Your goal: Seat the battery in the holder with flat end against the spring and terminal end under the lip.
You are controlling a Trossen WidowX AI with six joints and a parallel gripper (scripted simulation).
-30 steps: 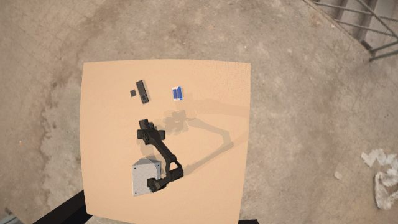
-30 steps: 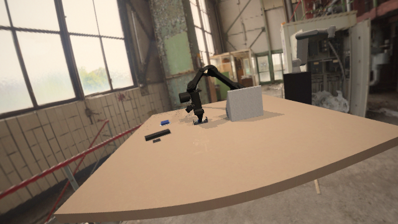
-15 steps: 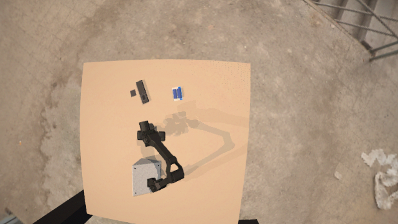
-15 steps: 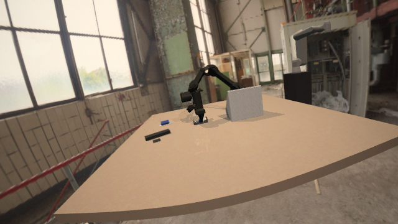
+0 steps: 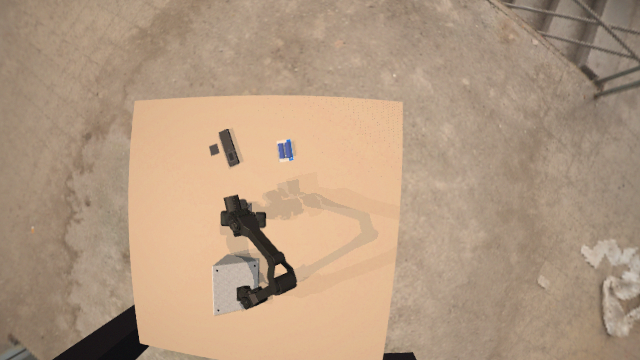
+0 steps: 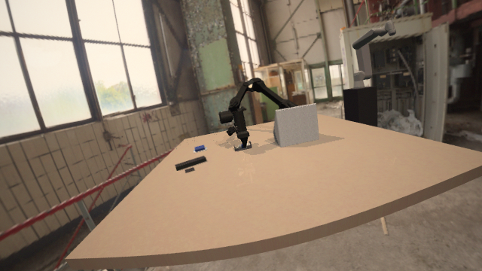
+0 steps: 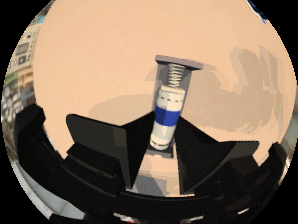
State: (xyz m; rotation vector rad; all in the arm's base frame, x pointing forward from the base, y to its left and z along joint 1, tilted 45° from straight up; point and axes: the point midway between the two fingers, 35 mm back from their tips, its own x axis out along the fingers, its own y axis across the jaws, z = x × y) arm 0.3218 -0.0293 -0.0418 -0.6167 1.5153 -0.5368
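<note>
The battery is 1 cm above my gripper tip. Round my gripper tip: white block 29 cm ahead, 14 cm to the right; small black square 28 cm ahead, 18 cm to the left, 1 cm below; long black bar 29 cm ahead, 10 cm to the left, 1 cm above.
</note>
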